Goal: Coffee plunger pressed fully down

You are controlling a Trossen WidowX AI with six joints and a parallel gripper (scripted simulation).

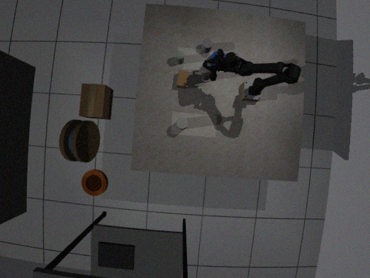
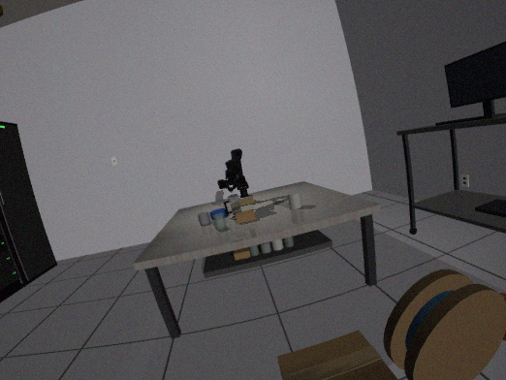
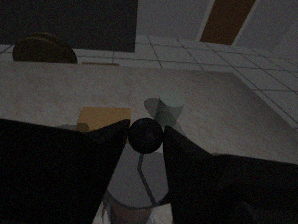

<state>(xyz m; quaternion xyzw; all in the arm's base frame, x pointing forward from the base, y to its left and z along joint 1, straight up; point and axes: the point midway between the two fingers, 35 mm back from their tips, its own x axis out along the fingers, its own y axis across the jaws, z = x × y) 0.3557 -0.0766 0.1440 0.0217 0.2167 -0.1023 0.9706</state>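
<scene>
The coffee press lies 9 cm below my gripper tip, 2 cm behind it and 1 cm to the right of it. Round my gripper tip: blue-topped object (17 cm below, 12 cm to the right, 11 cm behind).
</scene>
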